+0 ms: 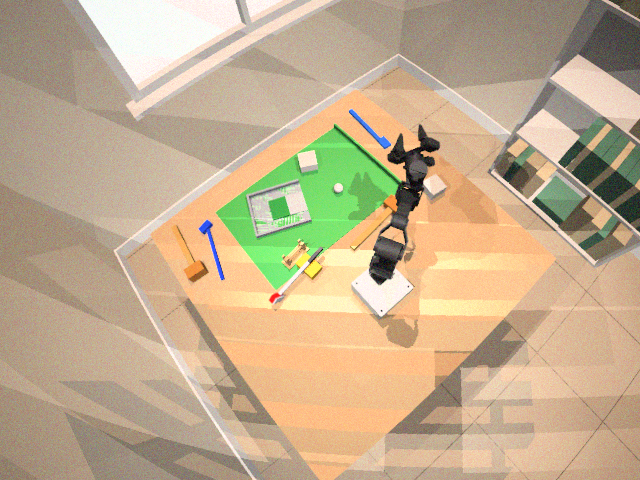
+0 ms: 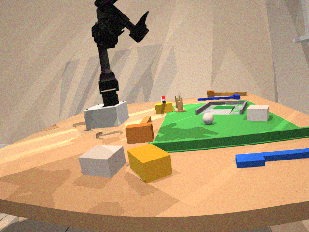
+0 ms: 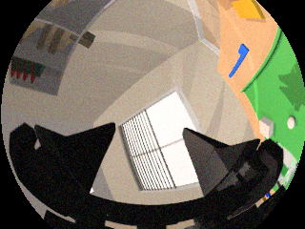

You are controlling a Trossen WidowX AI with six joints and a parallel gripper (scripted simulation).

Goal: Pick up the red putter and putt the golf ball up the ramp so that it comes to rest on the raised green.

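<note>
My gripper tip is now 60 mm short of the wooden stand, 540 mm to the right of it and 380 mm above it. Also, from my gripper tip: green mat (230 mm ahead, 320 mm to the left, 410 mm below); then white golf ball (170 mm ahead, 190 mm to the left, 390 mm below); then red putter (30 mm behind, 590 mm to the left, 370 mm below).
</note>
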